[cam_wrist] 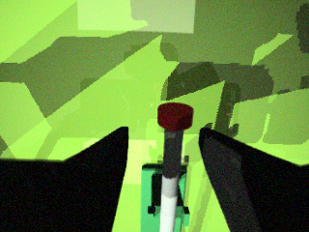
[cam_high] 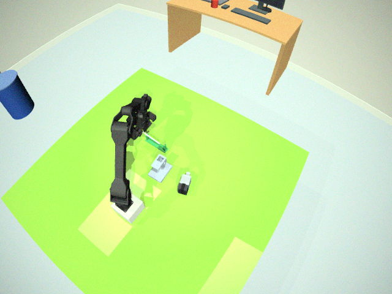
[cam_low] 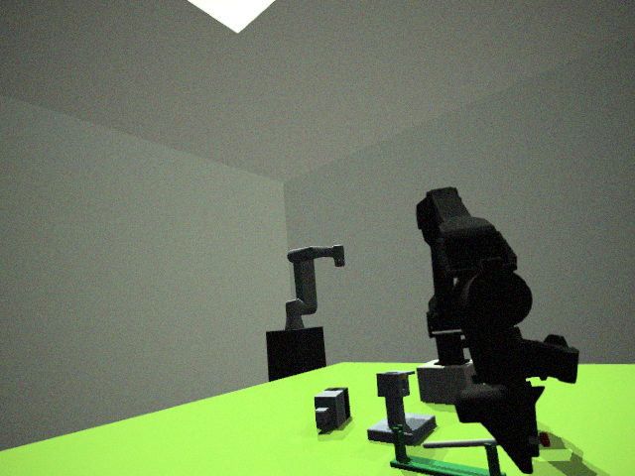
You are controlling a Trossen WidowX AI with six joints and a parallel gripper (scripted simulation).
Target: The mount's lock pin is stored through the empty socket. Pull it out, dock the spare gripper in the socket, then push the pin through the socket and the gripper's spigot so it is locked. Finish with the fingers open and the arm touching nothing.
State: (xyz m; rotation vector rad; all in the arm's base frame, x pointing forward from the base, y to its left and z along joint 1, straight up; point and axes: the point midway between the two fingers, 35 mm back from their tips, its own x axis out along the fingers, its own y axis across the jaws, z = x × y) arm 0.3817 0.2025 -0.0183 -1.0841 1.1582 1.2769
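My gripper tip is now 100 mm to the left of the green rack. From my gripper tip the other things lie so: spare gripper: 360 mm to the right, 110 mm behind; then mount: 210 mm to the right, 110 mm behind, 30 mm above.
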